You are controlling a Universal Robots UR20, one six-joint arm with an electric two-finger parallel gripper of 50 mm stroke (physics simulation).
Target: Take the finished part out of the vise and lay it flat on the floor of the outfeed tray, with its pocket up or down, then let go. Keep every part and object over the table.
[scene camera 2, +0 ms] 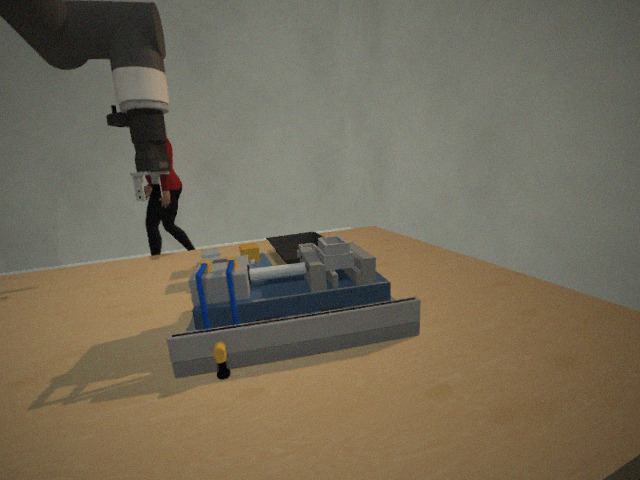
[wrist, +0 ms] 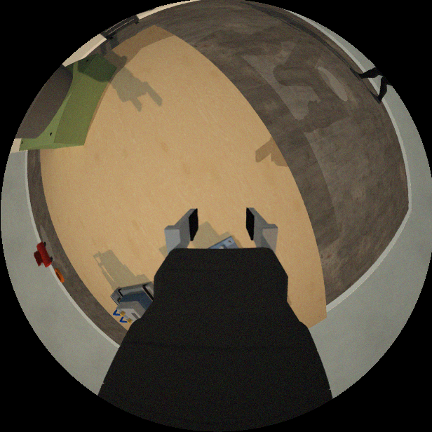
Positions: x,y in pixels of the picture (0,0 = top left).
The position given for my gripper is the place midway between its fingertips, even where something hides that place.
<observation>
my gripper: scene camera 2 150,199; wrist 221,217
</observation>
